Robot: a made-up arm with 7 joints.
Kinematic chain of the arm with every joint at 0, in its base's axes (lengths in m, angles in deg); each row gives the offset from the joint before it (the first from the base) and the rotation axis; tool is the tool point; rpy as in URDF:
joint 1: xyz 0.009 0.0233 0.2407 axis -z
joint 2: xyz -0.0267 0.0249 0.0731 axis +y
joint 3: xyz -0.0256 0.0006 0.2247 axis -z
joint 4: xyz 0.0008 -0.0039 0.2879 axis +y
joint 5: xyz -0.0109 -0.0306 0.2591 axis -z
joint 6: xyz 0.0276 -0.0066 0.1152 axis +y
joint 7: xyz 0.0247 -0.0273 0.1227 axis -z
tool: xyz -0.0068 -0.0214 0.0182 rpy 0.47 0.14 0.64
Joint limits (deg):
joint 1: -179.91..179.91
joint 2: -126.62..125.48
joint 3: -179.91..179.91
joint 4: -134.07..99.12
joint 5: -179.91..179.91
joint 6: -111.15..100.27
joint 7: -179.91..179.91
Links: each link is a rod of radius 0.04 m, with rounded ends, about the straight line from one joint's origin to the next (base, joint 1, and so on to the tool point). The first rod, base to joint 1, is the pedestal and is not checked.
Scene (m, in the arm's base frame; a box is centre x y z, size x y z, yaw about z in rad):
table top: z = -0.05
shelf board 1: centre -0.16 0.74 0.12 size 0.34 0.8 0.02 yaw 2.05
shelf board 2: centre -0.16 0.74 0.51 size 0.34 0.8 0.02 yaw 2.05
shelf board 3: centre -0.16 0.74 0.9 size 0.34 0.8 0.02 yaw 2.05
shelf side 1: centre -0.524 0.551 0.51 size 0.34 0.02 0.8 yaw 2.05
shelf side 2: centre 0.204 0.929 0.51 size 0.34 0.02 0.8 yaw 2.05
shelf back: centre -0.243 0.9 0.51 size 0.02 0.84 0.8 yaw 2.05
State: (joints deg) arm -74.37 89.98 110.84 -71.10 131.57 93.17 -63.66
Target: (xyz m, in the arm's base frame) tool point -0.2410 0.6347 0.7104
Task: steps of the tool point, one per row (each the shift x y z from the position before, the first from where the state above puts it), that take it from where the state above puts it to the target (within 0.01 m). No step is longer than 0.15 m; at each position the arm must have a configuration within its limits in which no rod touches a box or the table.
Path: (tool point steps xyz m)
1: 0.1196 0.0066 0.0089
2: 0.1157 -0.0174 0.0083
3: 0.1066 -0.0395 0.0063
4: 0.0929 -0.0583 0.0035
5: 0.0759 -0.0729 0.0006
6: 0.0571 -0.0827 -0.0021
7: -0.0434 0.0802 0.0480
8: -0.0669 0.0706 0.0527
9: -0.0876 0.0531 0.0579
10: -0.1028 0.0278 0.0633
11: -0.1100 -0.0037 0.0690
12: -0.0693 0.0582 0.0346
13: -0.0665 0.0547 0.0298

